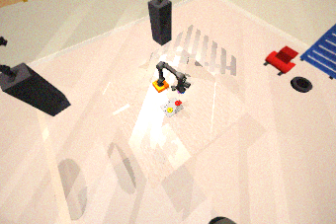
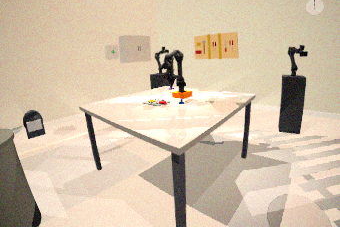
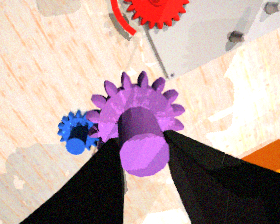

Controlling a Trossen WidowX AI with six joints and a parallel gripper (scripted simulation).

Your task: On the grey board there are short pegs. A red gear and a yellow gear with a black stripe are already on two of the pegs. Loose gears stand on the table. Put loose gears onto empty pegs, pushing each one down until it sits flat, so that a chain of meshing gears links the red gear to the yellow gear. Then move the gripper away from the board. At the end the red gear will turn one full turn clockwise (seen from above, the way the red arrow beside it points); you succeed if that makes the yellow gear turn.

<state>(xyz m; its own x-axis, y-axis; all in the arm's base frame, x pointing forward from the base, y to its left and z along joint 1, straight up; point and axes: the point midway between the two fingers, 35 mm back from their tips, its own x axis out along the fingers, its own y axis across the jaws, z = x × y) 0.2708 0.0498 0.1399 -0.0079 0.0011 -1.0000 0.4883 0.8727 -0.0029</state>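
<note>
The red gear is 5 cm ahead of my gripper tip, 7 cm to the right of it and 14 cm below it. From my gripper tip the other things lie so: yellow gear: 5 cm ahead, 20 cm to the right, 14 cm below; then purple gear: 1 cm below; then blue gear: 2 cm behind, 8 cm to the left, 14 cm below.
</note>
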